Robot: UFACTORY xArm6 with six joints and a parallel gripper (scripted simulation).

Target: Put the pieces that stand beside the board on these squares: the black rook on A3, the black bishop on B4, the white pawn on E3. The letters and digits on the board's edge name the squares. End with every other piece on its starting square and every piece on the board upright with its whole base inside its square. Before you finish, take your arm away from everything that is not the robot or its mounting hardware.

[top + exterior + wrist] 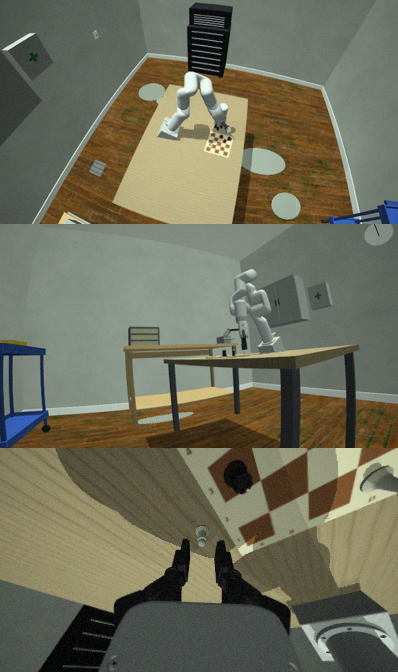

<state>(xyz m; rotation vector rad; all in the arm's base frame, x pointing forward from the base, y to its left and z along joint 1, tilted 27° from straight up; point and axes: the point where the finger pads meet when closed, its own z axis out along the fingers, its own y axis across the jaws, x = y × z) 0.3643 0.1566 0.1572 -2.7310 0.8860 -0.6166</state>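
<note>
Right now the white pawn is 40 mm below my hand. Round my hand: black chess piece: 60 mm to the right, 40 mm below, 40 mm ahead; chessboard: 140 mm to the right, 50 mm below, 40 mm ahead.
</note>
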